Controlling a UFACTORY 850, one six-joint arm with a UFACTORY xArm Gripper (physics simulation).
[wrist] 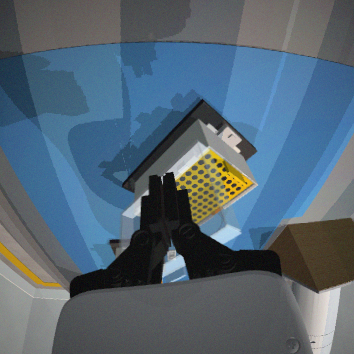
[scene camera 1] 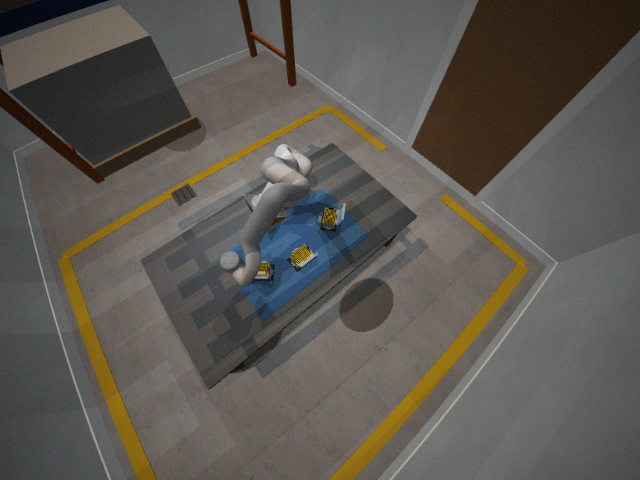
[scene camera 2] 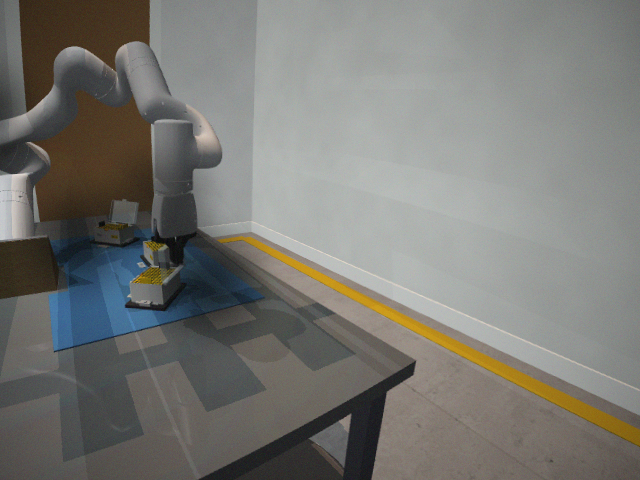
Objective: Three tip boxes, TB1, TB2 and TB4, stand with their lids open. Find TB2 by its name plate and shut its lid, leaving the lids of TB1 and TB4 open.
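Three white tip boxes with yellow racks stand in a row. The near box (scene camera 2: 147, 292) (wrist: 172, 159) (scene camera 1: 264, 271) is partly under the arm in scene camera 1; how far its clear lid is open is unclear. The middle box (scene camera 2: 151, 253) (scene camera 1: 301, 255) is partly hidden behind the near box in scene camera 2. The far box (scene camera 2: 114, 234) (scene camera 1: 329, 218) has its clear lid (scene camera 2: 124, 212) (scene camera 1: 342, 212) standing open. I cannot read the name plates, so which is TB2 is unclear. My gripper (scene camera 2: 178, 262) (wrist: 164, 187) is shut and empty, low beside the near and middle boxes; contact cannot be told.
The boxes stand on a blue mat (scene camera 1: 284, 291) (scene camera 2: 217, 299) (wrist: 195, 65) on the grey table (scene camera 1: 180, 320) (scene camera 2: 299, 413). A brown wooden block (scene camera 2: 25, 266) (wrist: 310, 255) stands on the arm's base side. The table edge runs past the boxes on the opposite side.
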